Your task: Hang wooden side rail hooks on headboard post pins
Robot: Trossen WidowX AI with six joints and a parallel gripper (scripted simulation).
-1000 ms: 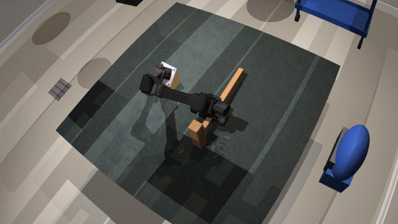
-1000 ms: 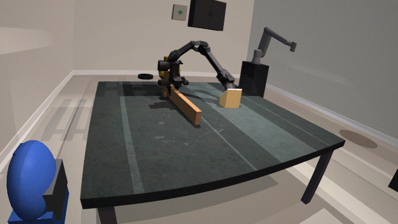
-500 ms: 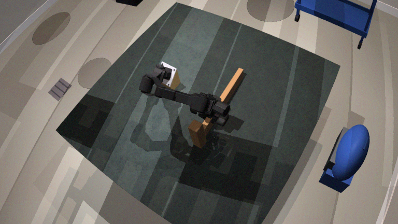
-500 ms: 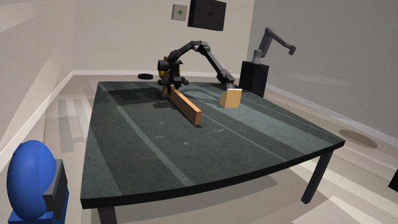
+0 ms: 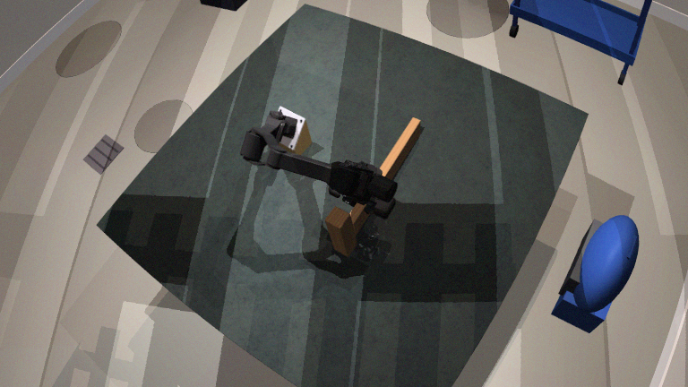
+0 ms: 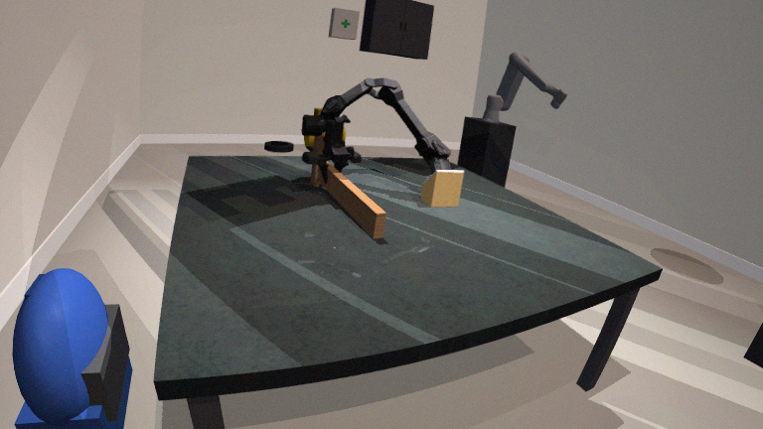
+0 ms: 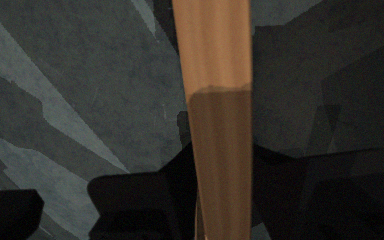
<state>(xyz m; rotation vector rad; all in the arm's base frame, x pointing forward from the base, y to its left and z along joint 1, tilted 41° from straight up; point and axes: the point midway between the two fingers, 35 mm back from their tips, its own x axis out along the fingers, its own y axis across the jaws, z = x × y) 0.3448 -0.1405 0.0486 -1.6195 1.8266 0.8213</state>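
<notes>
My gripper tip is now 110 mm to the left of the headboard post and 40 mm below it.
</notes>
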